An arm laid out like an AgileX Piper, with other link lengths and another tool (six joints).
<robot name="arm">
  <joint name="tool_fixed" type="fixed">
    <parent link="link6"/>
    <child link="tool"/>
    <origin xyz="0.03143 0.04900 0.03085" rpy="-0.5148 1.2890 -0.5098"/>
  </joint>
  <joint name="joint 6" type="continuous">
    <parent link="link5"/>
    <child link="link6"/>
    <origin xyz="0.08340 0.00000 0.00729" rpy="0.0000 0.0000 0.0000"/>
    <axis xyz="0.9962 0 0.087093"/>
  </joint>
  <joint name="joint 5" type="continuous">
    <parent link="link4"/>
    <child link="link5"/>
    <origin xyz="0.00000 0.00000 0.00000" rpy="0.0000 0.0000 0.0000"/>
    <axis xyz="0 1 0"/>
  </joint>
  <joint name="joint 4" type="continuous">
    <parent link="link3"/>
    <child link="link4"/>
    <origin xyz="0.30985 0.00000 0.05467" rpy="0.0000 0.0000 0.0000"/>
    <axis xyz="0.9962 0 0.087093"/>
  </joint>
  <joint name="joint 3" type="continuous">
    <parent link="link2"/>
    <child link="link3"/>
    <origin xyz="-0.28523 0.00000 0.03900" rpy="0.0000 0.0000 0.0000"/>
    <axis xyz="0 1 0"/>
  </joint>
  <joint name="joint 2" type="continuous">
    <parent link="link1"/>
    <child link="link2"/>
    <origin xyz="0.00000 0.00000 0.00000" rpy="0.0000 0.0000 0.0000"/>
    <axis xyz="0 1 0"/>
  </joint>
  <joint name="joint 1" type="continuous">
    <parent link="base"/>
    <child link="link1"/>
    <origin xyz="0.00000 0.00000 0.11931" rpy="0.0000 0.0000 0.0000"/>
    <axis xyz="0 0 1"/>
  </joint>
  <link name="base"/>
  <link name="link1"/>
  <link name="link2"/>
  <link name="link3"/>
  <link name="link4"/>
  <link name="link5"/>
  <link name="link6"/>
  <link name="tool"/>
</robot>
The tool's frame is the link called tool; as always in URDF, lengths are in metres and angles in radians. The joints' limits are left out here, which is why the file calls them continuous.
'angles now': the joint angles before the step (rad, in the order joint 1, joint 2, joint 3, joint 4, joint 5, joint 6). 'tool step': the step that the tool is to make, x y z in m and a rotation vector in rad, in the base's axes. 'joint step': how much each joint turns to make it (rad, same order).
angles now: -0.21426, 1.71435, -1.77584, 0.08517, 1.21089, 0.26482
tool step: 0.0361, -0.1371, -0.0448, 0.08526, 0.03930, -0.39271
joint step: -0.21057, 0.23812, -0.18864, -0.02626, 0.00079, 0.20285
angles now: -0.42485, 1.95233, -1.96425, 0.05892, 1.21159, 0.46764
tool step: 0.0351, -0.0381, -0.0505, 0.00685, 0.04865, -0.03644
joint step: -0.03124, 0.20932, -0.17513, -0.01663, 0.01252, 0.00494
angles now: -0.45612, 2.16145, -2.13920, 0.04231, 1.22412, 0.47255
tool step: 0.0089, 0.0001, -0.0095, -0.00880, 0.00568, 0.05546
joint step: -0.00005, 0.04834, -0.04990, 0.01328, 0.00552, -0.05935
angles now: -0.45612, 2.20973, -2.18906, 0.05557, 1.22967, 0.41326
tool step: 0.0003, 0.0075, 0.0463, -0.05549, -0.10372, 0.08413
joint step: -0.00095, -0.00990, -0.09981, 0.03662, -0.00163, -0.09050
